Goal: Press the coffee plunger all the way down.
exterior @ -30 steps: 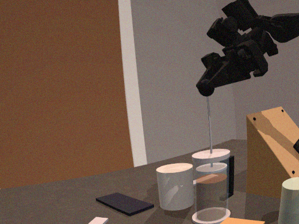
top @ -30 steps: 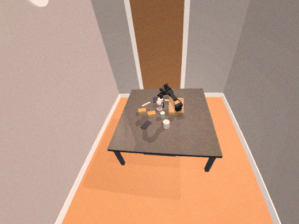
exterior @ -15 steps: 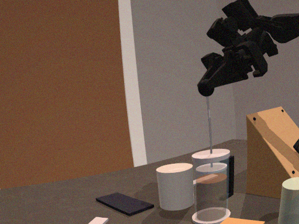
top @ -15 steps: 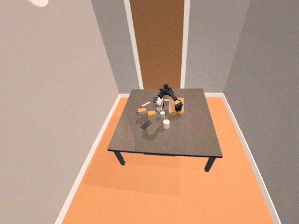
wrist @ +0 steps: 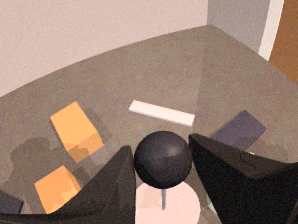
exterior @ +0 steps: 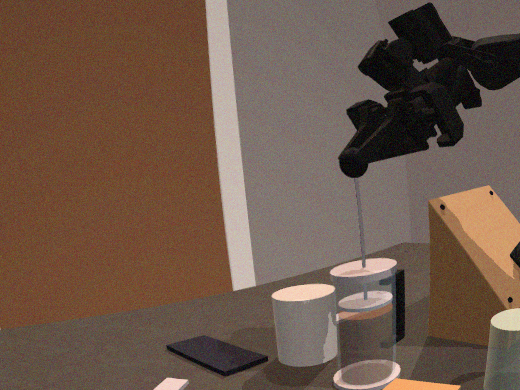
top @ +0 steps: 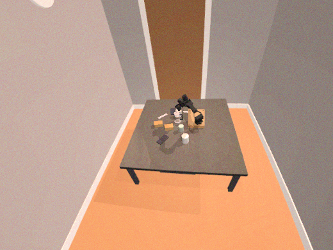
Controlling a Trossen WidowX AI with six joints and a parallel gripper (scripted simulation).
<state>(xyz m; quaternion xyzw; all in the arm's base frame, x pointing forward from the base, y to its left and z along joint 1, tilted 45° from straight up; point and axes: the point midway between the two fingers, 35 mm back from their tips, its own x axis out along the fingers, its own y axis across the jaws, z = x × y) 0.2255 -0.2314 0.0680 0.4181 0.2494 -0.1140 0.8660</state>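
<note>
Right now the glass coffee press is 3 cm behind my gripper tip and 13 cm below it. The rest, counted from my gripper tip: pale green cup (5 cm behind, 18 cm to the left, 21 cm below).
</note>
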